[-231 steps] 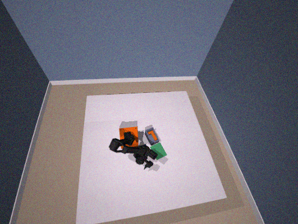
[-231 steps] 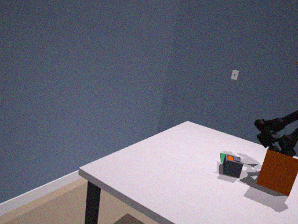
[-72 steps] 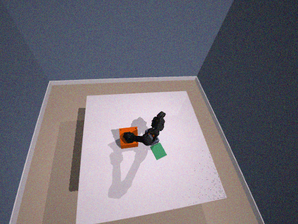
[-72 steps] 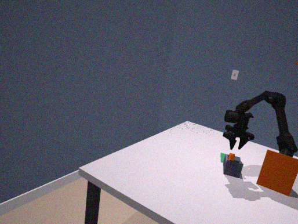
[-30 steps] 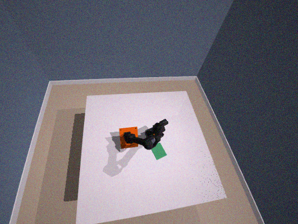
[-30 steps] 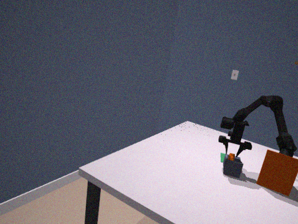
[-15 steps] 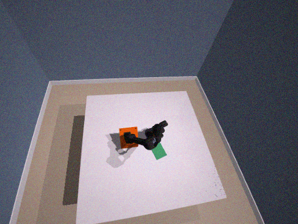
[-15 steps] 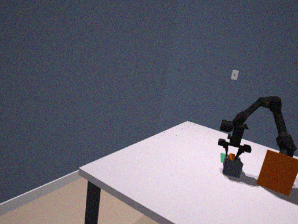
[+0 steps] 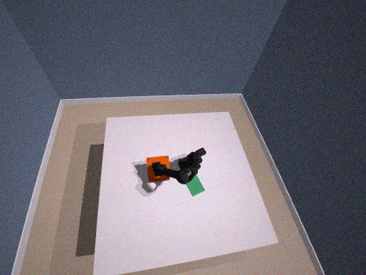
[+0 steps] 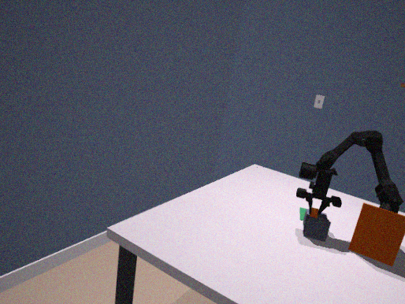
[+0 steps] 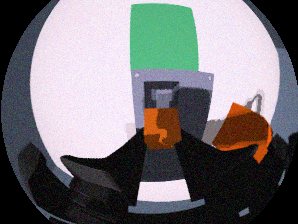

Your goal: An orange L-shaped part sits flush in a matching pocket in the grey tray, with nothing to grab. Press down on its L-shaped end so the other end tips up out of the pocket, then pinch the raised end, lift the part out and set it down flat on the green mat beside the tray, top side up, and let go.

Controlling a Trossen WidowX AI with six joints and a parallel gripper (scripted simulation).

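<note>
The green mat lies 20 mm ahead of my gripper tip, 140 mm to the right of it and 80 mm below it. Also, from my gripper tip: orange L-shaped part (20 mm behind, 30 mm to the left, 30 mm below).
</note>
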